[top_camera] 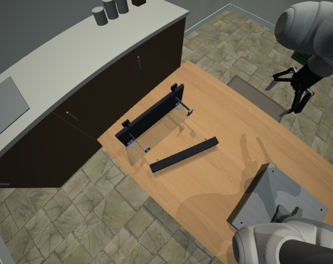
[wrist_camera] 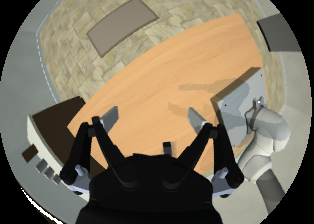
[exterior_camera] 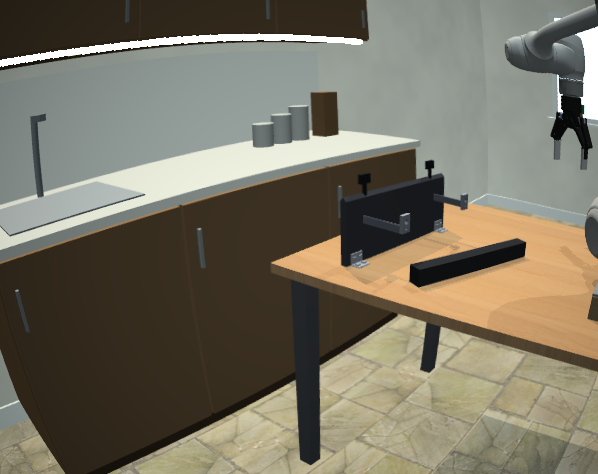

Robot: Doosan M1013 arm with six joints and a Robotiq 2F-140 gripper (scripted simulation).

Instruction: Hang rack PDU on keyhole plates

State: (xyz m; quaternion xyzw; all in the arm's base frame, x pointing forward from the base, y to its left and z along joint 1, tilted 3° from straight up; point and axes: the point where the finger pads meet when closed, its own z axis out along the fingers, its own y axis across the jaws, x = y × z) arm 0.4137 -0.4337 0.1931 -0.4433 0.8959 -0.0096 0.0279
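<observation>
The rack PDU is 210 mm ahead of my hand, 420 mm to the left of it and 240 mm below it. The rest, counted from my hand: black backboard: 460 mm ahead, 380 mm to the left, 180 mm below.
</observation>
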